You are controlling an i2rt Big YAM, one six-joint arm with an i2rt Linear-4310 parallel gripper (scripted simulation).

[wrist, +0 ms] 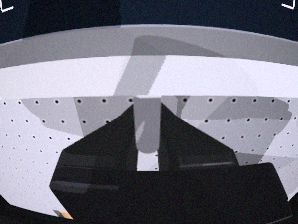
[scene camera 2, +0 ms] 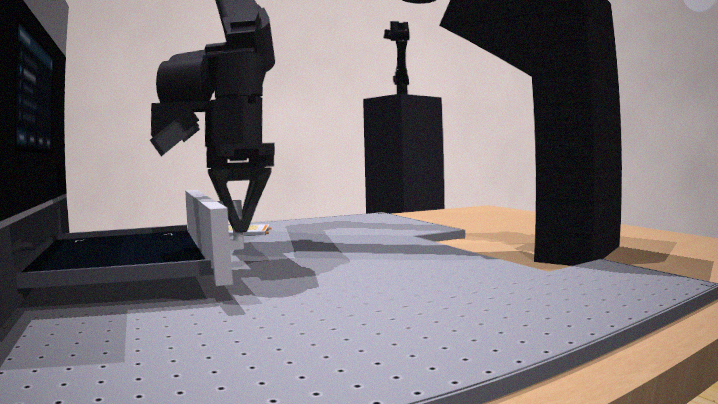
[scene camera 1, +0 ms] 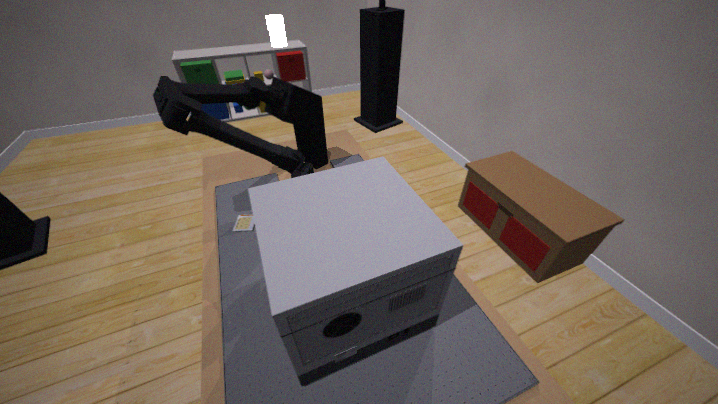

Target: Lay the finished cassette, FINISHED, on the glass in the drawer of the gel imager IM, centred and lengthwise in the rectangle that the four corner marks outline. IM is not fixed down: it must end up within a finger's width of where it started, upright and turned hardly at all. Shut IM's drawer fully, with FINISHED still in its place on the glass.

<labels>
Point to a gel imager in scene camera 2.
At 40, 40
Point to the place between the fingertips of the gripper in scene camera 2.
At 240, 231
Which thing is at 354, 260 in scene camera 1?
A gel imager.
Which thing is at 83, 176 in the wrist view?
The gripper.
</labels>
